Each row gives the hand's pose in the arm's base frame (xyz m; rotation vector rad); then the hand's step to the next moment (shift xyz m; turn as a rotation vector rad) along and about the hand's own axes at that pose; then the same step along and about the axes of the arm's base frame.
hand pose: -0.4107 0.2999 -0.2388 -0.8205 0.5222 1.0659
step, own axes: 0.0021 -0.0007 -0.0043 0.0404 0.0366 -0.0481
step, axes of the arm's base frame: 0.0015 -0.0024 -0.0039 -0.0165 -0.0072 -0.0704
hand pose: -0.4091 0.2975 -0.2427 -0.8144 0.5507 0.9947
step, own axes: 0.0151 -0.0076 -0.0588 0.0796 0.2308 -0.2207
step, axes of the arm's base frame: 0.0110 -0.0419 -0.0432 -0.1794 -0.0680 -0.2674
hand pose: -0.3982 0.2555 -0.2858 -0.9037 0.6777 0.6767
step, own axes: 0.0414 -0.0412 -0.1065 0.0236 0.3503 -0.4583
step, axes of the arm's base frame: 0.0315 -0.1007 -0.0602 -0.3599 -0.2322 -0.3871
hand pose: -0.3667 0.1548 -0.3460 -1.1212 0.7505 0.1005
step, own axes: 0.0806 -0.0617 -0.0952 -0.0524 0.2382 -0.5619
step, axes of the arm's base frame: 0.0406 -0.1315 -0.0206 -0.4199 -0.3488 -0.2780
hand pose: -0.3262 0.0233 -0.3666 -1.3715 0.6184 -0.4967
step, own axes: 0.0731 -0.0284 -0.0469 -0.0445 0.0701 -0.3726
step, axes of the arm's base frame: 0.0241 -0.0867 0.0156 -0.2831 -0.2372 -0.0963
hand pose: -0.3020 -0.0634 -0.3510 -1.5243 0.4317 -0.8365
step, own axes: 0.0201 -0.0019 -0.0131 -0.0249 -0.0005 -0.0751
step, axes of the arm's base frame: 0.0035 -0.0230 0.0062 -0.0706 -0.0344 -0.0092
